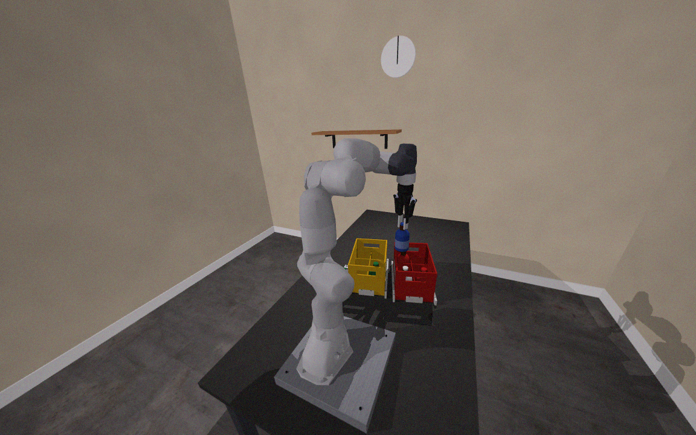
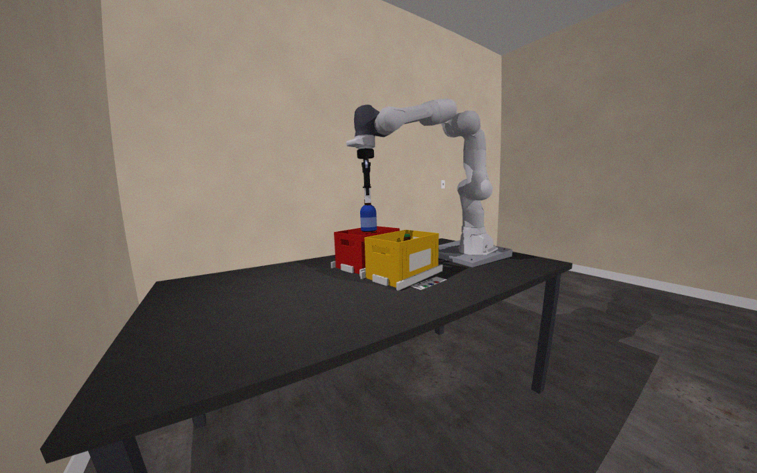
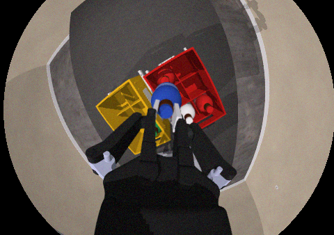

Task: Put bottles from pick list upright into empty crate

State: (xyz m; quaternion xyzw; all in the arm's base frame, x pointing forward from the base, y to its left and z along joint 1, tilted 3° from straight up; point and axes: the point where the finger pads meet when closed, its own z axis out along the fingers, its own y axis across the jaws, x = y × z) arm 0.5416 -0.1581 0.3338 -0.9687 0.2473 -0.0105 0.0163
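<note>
My hand is 8 cm above the blue-labelled bottle. From my hand the other things lie so: green-labelled bottle: 15 cm behind, 10 cm to the left, 26 cm below; then white-capped bottle: 13 cm behind, 5 cm to the right, 26 cm below; then red crate: 4 cm behind, 7 cm to the right, 26 cm below.
</note>
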